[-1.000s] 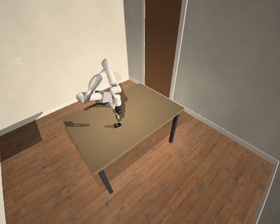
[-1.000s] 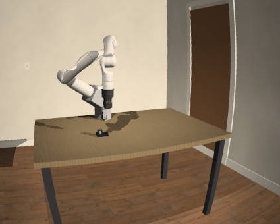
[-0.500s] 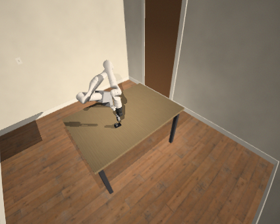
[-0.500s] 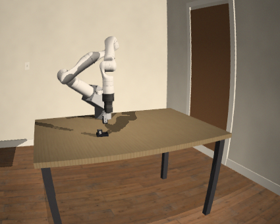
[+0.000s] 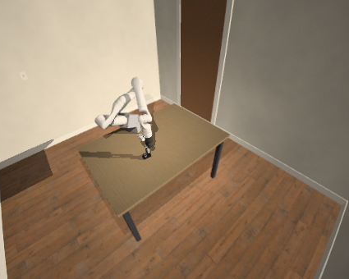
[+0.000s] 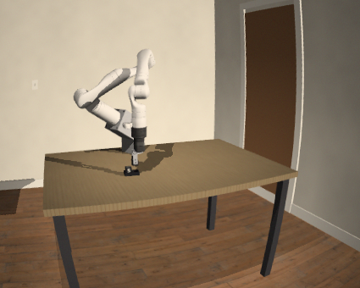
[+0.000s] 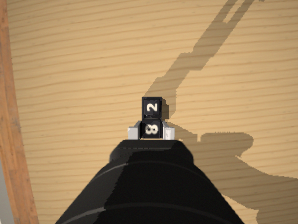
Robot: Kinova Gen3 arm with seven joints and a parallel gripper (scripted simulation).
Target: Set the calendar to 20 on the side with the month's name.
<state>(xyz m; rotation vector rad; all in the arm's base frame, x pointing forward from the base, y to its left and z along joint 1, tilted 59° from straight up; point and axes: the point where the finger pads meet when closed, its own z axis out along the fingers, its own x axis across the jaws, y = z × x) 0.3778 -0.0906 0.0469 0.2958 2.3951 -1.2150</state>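
The dark cube is 10 mm below my hand. The rest, counted from my hand: dark tray: 70 mm below, 20 mm to the right, 10 mm behind.
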